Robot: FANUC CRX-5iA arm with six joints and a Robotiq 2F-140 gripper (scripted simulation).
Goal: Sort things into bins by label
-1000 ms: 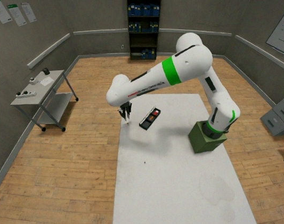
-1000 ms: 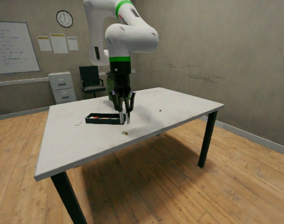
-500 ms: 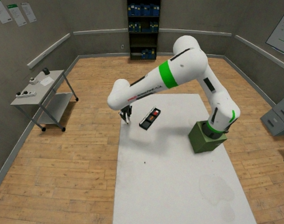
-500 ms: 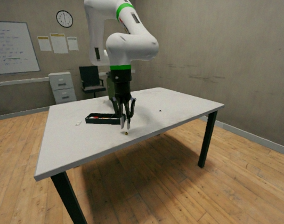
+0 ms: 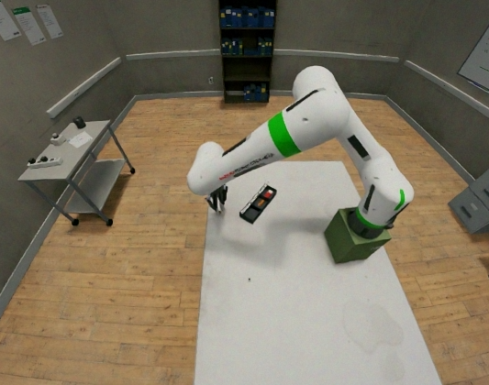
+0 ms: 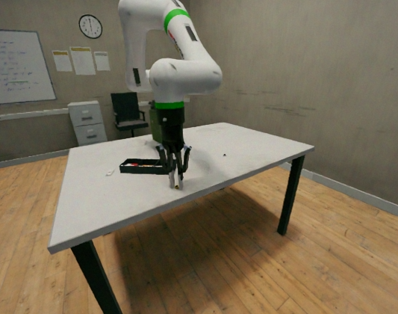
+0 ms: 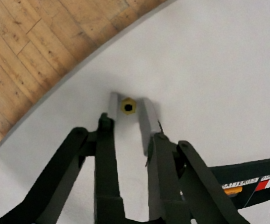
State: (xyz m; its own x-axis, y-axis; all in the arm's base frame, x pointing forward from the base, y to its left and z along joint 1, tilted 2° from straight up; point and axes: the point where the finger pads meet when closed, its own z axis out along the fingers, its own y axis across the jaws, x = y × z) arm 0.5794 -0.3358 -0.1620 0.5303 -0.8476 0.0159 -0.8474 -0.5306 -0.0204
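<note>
Now: hand 40 mm above the yellow ring. The rest, counted from my hand: black bin tray: 220 mm behind, 20 mm below; then red piece: 300 mm behind, 60 mm to the right, 30 mm below; then orange object: 230 mm behind, 30 mm below.
</note>
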